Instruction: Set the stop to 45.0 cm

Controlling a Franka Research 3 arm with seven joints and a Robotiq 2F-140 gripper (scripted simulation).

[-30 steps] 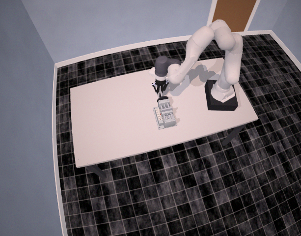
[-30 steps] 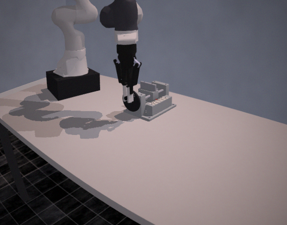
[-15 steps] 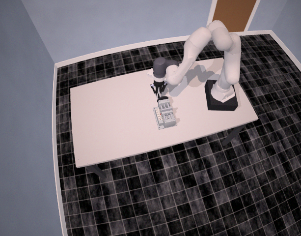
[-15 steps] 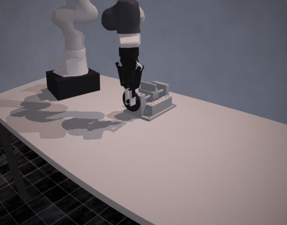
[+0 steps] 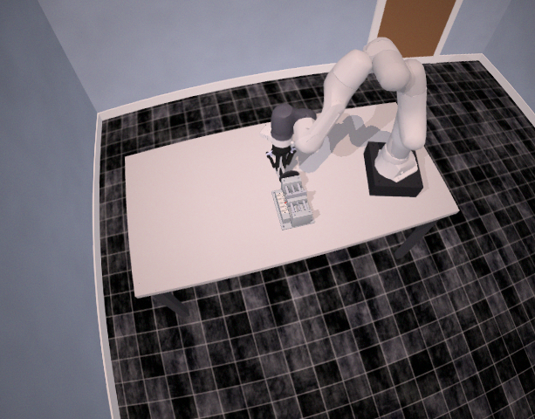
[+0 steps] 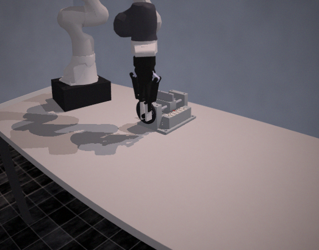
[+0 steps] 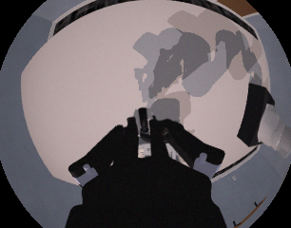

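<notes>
Now: the grey stop fixture 1 cm behind my hand, 15 cm to the left of it and 1 cm below it. From my hand the other things lie so: black handwheel 1 cm behind, 2 cm to the left, 2 cm below.
</notes>
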